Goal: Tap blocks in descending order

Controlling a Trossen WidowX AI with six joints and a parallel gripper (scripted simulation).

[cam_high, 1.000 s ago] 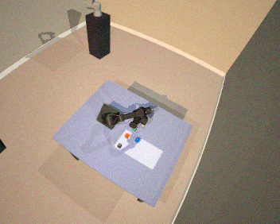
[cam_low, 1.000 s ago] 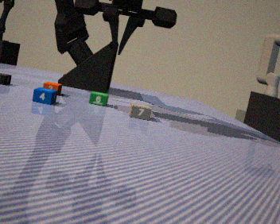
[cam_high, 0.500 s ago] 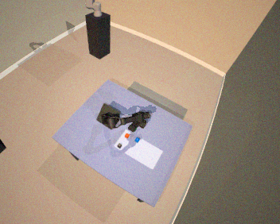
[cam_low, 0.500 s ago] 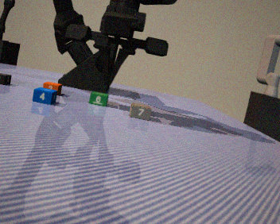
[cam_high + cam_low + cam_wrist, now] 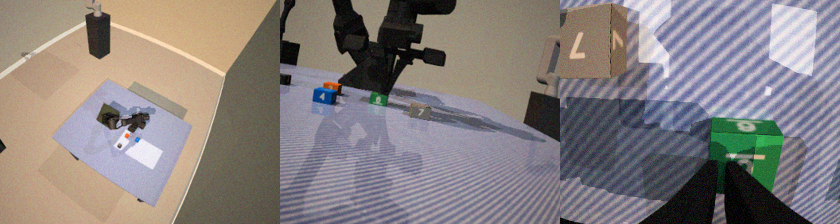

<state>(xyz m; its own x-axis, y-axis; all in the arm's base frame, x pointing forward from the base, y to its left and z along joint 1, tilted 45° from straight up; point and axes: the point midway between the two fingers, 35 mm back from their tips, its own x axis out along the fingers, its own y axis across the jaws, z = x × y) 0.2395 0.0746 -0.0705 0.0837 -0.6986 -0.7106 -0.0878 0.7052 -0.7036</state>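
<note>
Right now the green block is 1 cm to the right of my gripper tip and 1 cm below it. Round my gripper tip: blue block marked 4 (9 cm to the right, 9 cm ahead, 1 cm below); then orange block (11 cm to the right, 1 cm below, 1 cm behind); then grey block (7 cm to the left, 5 cm ahead, 1 cm below).
</note>
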